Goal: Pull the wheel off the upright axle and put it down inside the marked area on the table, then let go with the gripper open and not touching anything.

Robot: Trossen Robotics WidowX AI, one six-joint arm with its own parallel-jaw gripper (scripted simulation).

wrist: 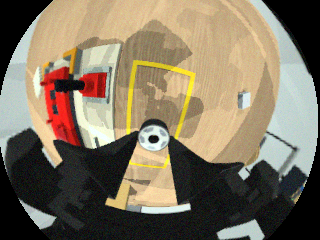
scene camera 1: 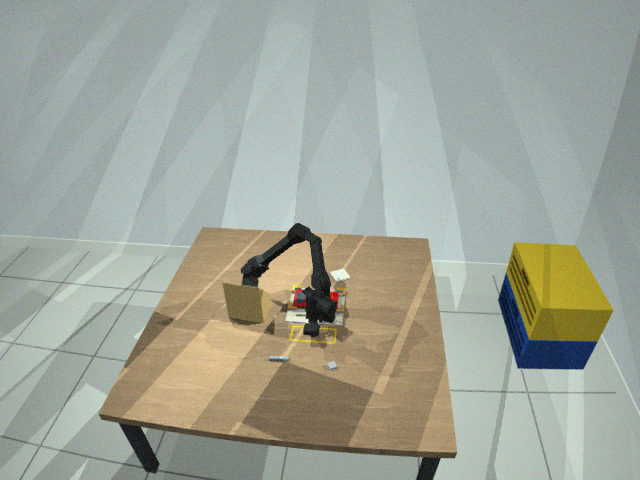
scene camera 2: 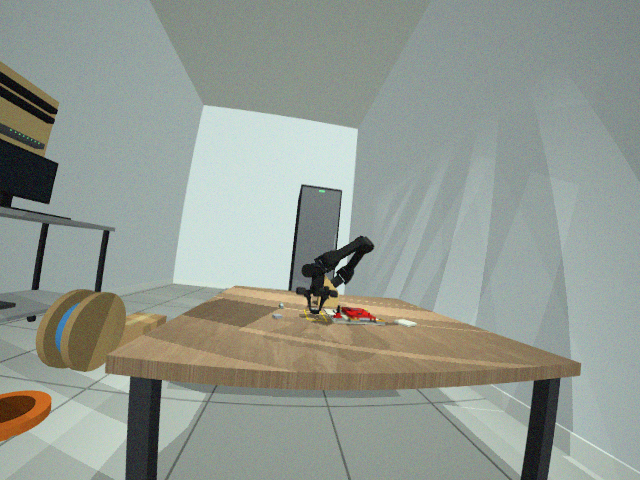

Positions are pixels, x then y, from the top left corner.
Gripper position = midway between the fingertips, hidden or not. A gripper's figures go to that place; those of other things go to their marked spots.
Labels:
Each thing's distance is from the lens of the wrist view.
my gripper (wrist: 153, 136): 0.10 m
grey wheel (wrist: 151, 127): 0.08 m
red plate (wrist: 62, 115): 0.19 m
The marked spots on the red plate and the grey wheel are 0.17 m apart.

